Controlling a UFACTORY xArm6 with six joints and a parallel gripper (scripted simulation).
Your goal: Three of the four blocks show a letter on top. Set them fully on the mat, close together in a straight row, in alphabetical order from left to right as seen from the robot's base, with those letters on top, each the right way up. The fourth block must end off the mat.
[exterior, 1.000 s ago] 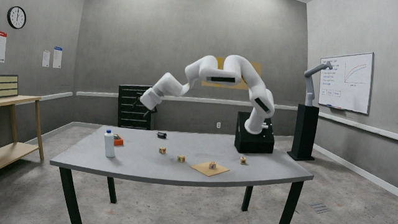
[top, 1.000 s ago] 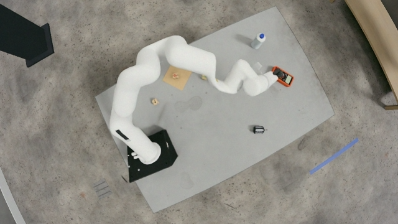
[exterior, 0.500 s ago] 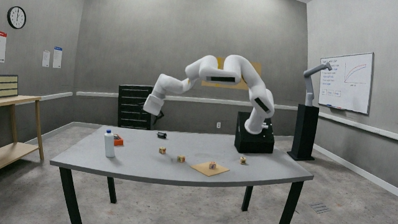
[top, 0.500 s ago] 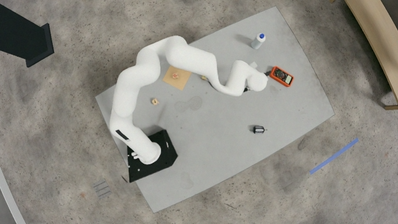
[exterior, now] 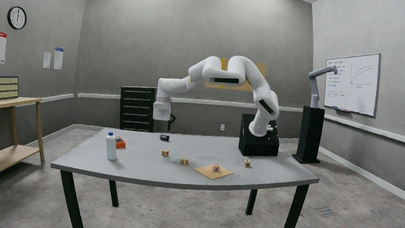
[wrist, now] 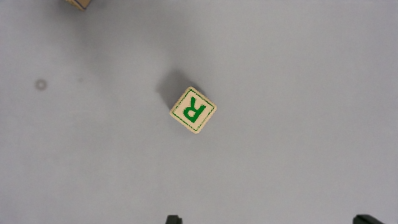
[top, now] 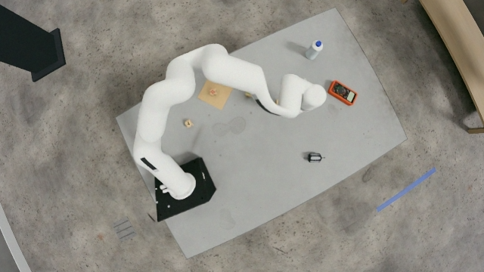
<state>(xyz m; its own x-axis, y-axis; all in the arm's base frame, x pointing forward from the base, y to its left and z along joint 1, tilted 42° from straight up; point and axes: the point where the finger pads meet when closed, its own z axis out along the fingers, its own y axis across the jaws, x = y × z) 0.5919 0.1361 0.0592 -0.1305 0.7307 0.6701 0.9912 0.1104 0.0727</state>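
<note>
Now: hand 320 mm past the tan mat, 230 mm to the right of it and 140 mm above it. Round my hand: white bottle (220 mm ahead, 250 mm to the left, 70 mm below); orange multimeter (300 mm ahead, 120 mm below); small black object (40 mm ahead, 260 mm to the right, 120 mm below).
</note>
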